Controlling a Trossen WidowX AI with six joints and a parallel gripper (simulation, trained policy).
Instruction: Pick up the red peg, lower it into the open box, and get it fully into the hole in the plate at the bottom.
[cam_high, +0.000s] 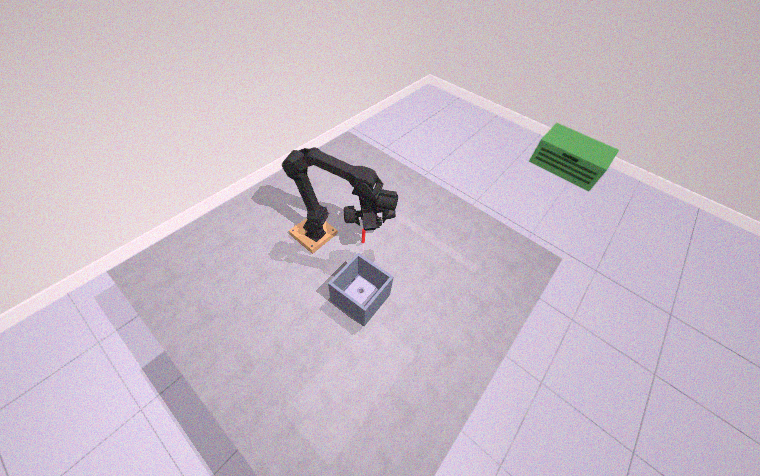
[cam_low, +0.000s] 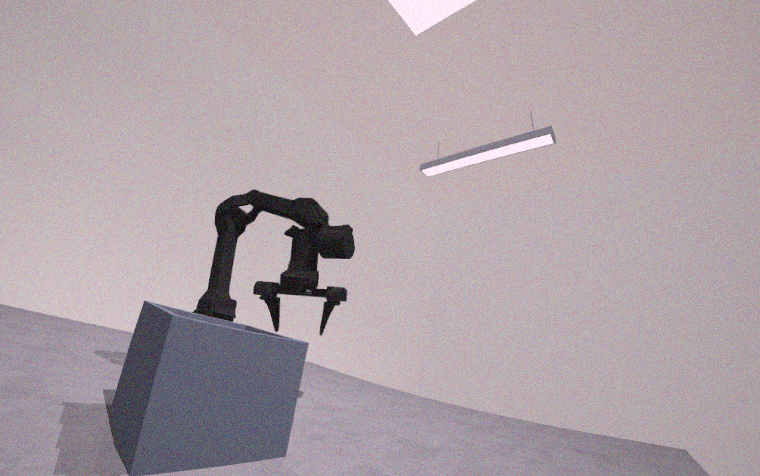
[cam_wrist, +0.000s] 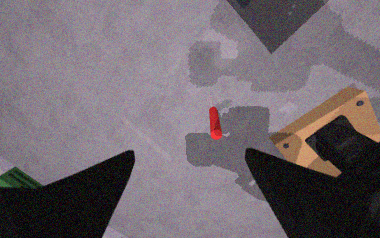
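Right now the red peg is 3 cm behind my gripper tip, 1 cm to the right of it and 10 cm below it. Round my gripper tip: plate 11 cm ahead, 22 cm to the right, 9 cm below.
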